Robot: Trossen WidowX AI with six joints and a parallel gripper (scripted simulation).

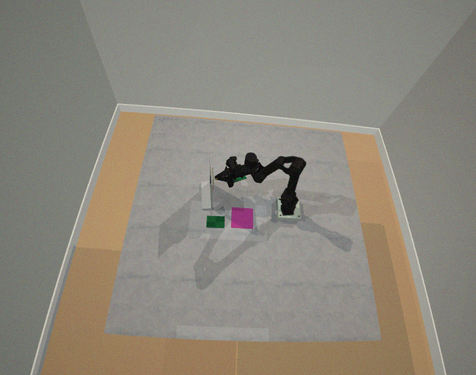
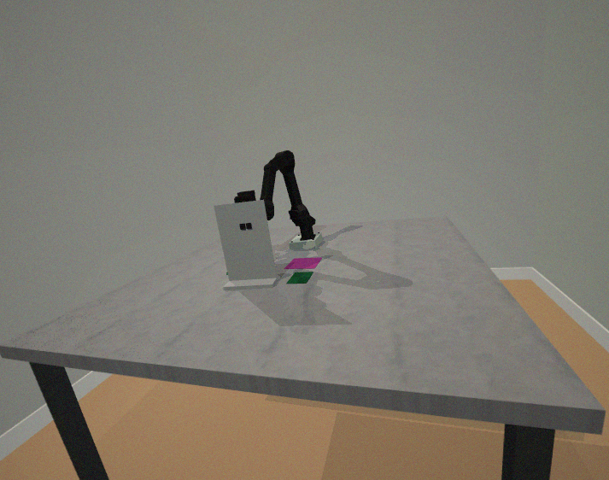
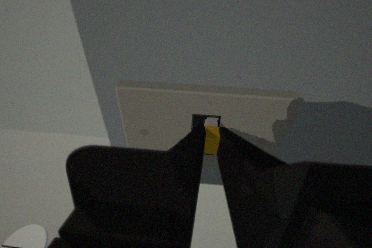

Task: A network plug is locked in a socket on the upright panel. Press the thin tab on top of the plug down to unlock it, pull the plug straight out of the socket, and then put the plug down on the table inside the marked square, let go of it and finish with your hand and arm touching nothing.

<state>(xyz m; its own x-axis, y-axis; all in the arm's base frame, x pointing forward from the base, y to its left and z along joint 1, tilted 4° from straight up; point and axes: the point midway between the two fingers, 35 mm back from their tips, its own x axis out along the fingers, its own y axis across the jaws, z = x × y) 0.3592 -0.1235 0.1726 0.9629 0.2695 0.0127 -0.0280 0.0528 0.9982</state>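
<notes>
My gripper tip is 190 mm above the magenta marked square, 150 mm past it and 140 mm to the right of it. From my gripper tip the other things lie so: upright grey panel 70 mm below, 30 mm ahead, 10 mm to the left.
</notes>
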